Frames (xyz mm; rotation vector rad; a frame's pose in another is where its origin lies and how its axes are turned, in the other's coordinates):
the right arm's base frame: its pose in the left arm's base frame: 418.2 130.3 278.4 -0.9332 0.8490 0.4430
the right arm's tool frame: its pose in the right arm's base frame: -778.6 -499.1 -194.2 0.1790 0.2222 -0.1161
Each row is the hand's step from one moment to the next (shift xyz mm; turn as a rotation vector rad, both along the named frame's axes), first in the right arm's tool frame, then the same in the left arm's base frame.
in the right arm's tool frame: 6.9 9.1 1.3 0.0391 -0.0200 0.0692
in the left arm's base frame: 0.2 5.2 -10.3 0.0780 0.0250 -0.0036
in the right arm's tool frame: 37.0 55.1 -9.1 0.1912 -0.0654 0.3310
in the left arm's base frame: -13.1 20.5 -62.4 0.3603 0.1385 -0.0373
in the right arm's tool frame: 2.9 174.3 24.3 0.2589 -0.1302 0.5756
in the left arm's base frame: -68.3 132.0 -94.3 0.5943 0.2491 0.0028
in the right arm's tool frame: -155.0 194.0 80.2 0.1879 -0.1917 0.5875
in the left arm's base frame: -127.0 225.5 33.2 0.5938 0.2352 0.0964
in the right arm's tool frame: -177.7 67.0 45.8 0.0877 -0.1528 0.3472
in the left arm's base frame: -99.8 123.0 114.3 0.3577 0.1188 0.0977
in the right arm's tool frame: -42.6 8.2 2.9 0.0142 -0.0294 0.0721
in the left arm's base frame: -25.5 18.6 29.9 0.0709 0.0273 0.0222
